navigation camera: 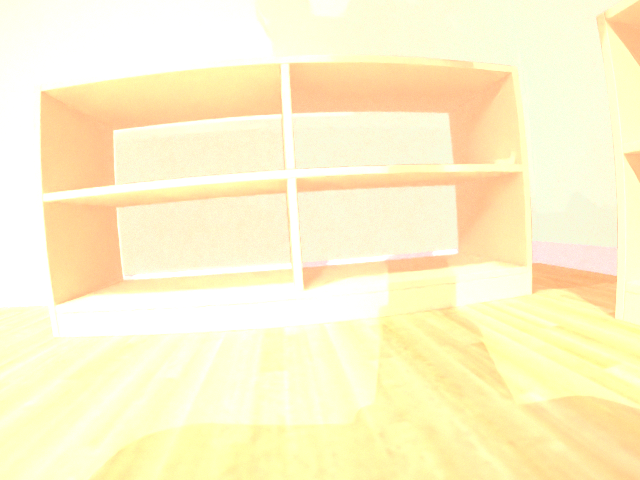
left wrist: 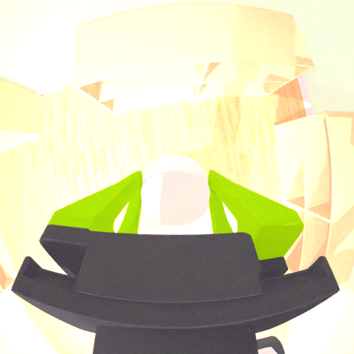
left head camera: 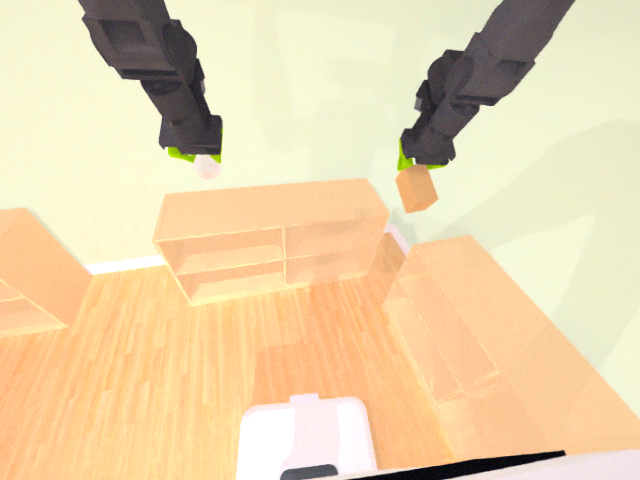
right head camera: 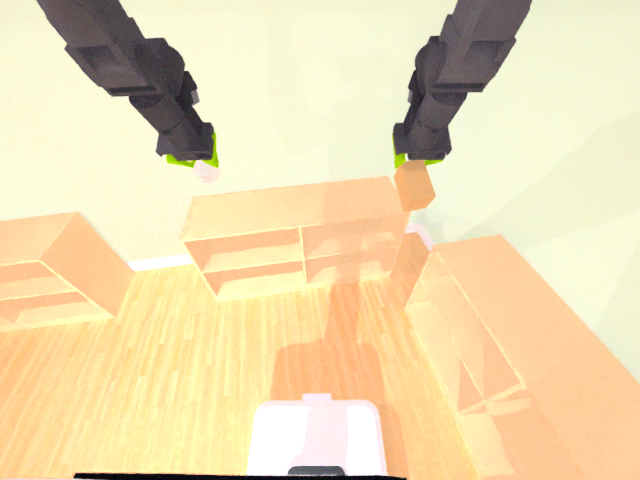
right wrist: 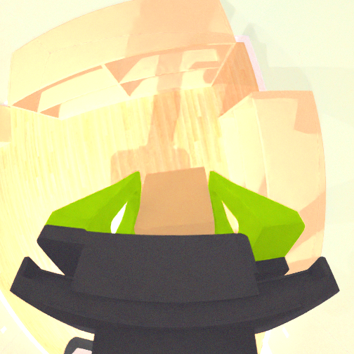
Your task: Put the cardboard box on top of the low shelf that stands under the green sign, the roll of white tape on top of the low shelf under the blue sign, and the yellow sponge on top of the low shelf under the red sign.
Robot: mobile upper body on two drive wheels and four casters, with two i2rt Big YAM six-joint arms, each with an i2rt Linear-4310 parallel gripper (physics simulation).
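Frame: origin at the left arm's base, x ahead, y left, z up, level; millimetres.
Seen in the pictures: left gripper, fingertip midpoint: (left head camera: 208,160) (right head camera: 207,165); right gripper, fingertip midpoint: (left head camera: 408,169) (right head camera: 406,165).
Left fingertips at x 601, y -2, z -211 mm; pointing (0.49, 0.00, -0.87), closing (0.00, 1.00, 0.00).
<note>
Offsets run from my left fingertips to a thing's top centre. "pt": to the spot under its first point. Level surfaces: height alone.
My left gripper (left head camera: 199,157) (right head camera: 195,161) (left wrist: 174,177) is shut on the roll of white tape @[dx -11, dy +0, dz +16 mm] (left head camera: 207,167) (right head camera: 206,171) (left wrist: 182,197). My right gripper (left head camera: 417,166) (right head camera: 413,163) (right wrist: 174,178) is shut on the cardboard box @[dx -55, dy -459, dz +21 mm] (left head camera: 417,190) (right head camera: 415,187) (right wrist: 175,202). Both hang in front of the middle low shelf (left head camera: 273,204) (right head camera: 294,206) (left wrist: 175,37) (right wrist: 115,32) (navigation camera: 286,124), the tape near its left end and the box near its right end in the head views. The coloured signs and the yellow sponge do not show in these views.
A second low shelf @[dz -589 mm] (left head camera: 537,330) (right head camera: 547,320) (right wrist: 295,150) stands at the right, along the right wall. A third low shelf @[pt dx +414, dy +1152, dz -871 mm] (left head camera: 46,268) (right head camera: 93,263) stands at the left. The robot's white base (left head camera: 268,434) (right head camera: 279,434) shows at the bottom, on the wooden floor @[dz -1199 mm] (left head camera: 155,361) (right head camera: 170,361).
</note>
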